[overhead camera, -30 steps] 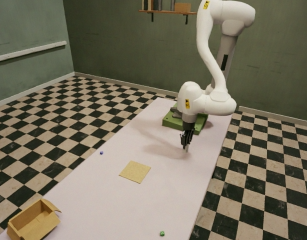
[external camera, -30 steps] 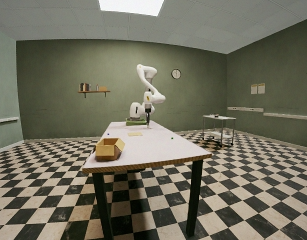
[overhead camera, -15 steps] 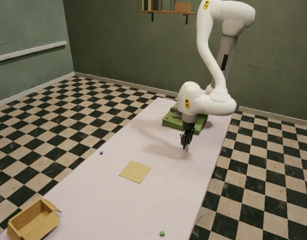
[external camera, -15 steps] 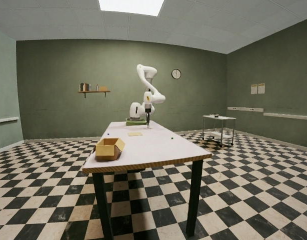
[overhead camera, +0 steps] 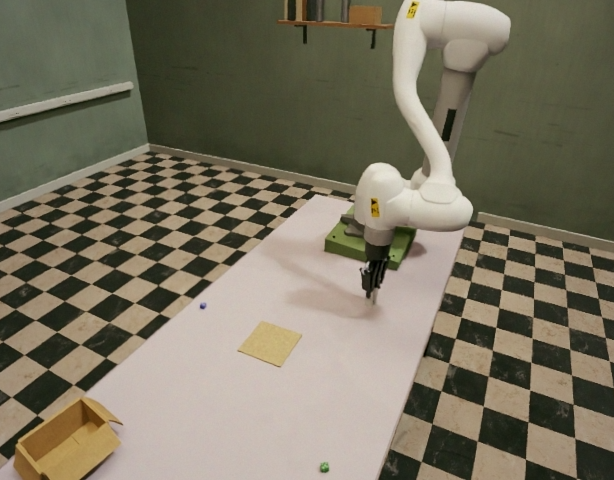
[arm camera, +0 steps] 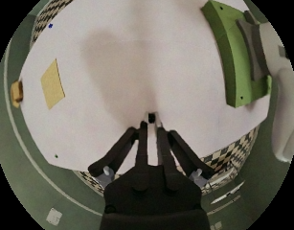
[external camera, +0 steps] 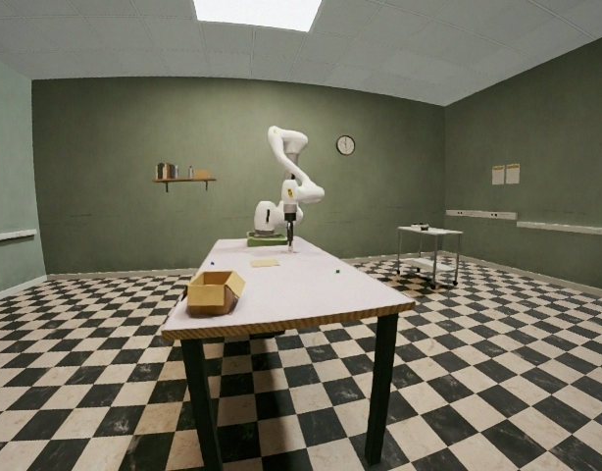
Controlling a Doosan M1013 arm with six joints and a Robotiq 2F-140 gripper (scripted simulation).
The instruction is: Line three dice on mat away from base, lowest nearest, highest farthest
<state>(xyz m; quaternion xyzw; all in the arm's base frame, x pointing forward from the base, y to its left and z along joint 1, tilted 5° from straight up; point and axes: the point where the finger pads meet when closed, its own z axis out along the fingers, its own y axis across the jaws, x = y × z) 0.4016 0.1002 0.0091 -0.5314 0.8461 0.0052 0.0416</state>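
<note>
My hand is 280 mm short of the yellow mat, 230 mm to the left of it and 30 mm above it. Also, from my hand: green die (590 mm ahead, 40 mm to the left, 30 mm below); black die (30 mm below); blue die (220 mm ahead, 500 mm to the right, 30 mm below).
</note>
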